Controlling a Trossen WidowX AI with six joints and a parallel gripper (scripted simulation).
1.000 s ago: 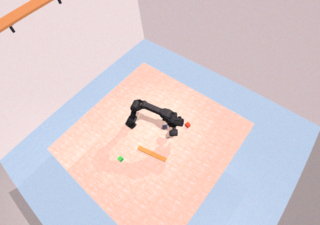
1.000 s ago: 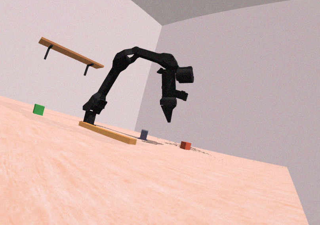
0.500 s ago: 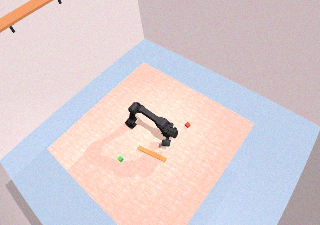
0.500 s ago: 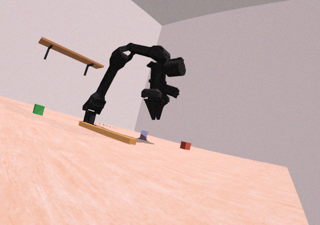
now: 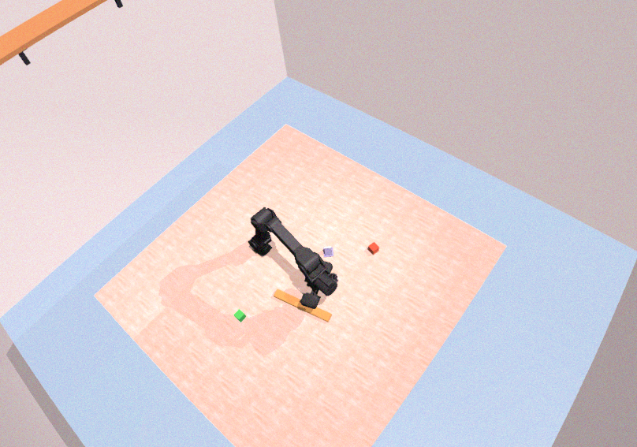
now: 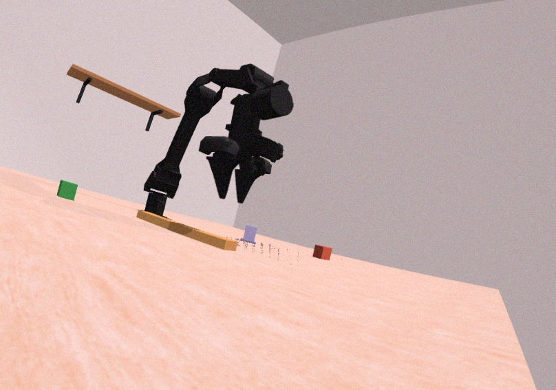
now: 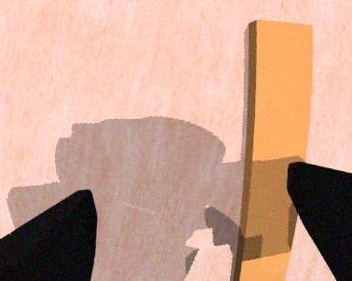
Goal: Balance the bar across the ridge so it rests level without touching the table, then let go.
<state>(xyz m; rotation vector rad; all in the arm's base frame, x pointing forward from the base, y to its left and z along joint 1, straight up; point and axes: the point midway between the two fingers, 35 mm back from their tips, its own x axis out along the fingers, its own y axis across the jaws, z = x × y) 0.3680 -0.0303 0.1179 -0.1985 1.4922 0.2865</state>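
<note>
Right now the bar is 5 cm behind my gripper tip, 7 cm to the right of it and 8 cm below it. The rest, counted from my gripper tip: green cube (22 cm behind, 26 cm to the right, 7 cm below); then red cube (3 cm ahead, 32 cm to the left, 7 cm below).
</note>
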